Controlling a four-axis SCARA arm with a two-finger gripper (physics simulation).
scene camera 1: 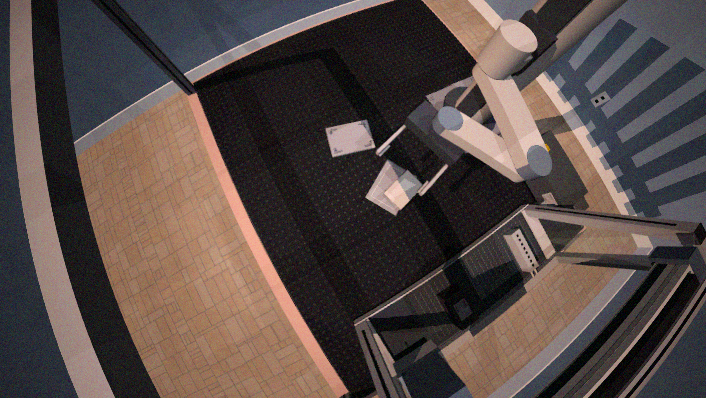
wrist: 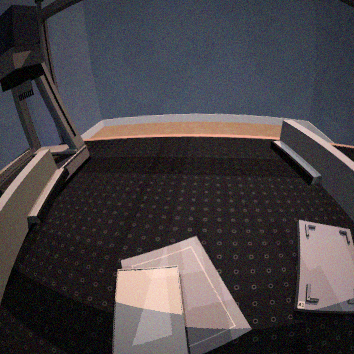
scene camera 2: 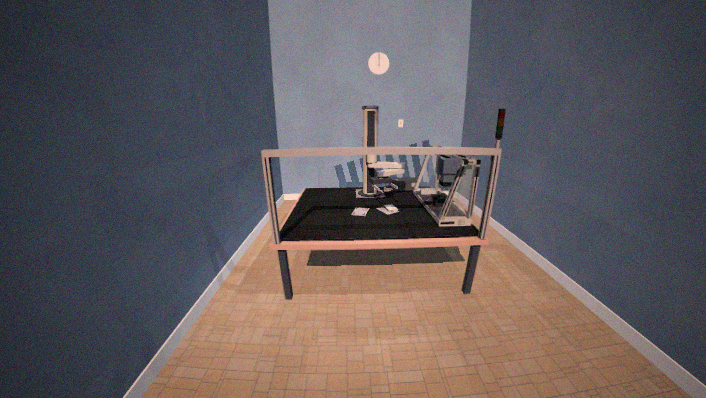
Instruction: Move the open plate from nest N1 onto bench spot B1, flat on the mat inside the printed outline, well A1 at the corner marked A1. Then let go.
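Frame: origin at the arm's base, x ahead, y left, z up, level; millimetres.
Seen in the pictures: gripper, between the fingertips: [scene camera 1: 399,173] [wrist: 169,142] [scene camera 2: 388,188]; arm's base, origin of its link: [scene camera 1: 468,112] [scene camera 2: 369,194].
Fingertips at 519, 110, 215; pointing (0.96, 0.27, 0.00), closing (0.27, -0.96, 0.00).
Offsets run from my fingertips to a thing's middle, as dx, dy, dz. "spot": to the spot under its first point. Level surfaces: height alone.
The pale plate {-55, +37, -193} [scene camera 1: 397,194] [scene camera 2: 392,208] [wrist: 148,305] lies askew over one side of the light bench mat {dz -200} [scene camera 1: 378,193] [wrist: 212,295]. It is turned against the printed outline and reaches past it; in the wrist view its near end is cut off. Its wells and the A1 mark cannot be made out. The nest {+15, -233, -193} [scene camera 1: 350,138] [scene camera 2: 360,212] [wrist: 327,265], with corner brackets, holds no plate. My gripper [scene camera 1: 403,170] [scene camera 2: 385,188] [wrist: 169,142] is open, its fingers wide apart with nothing between them. It is above and behind the plate, on the arm's side.
A framed machine with slanted posts [scene camera 1: 615,218] [scene camera 2: 455,221] [wrist: 61,120] stands on the gripper's left in the wrist view. The arm's column [scene camera 2: 370,135] rises at the back. A pink edge rail [scene camera 1: 240,220] [scene camera 2: 380,244] runs along the table front. A signal light {spot: +521, +586, +550} [scene camera 2: 500,124] stands at the right.
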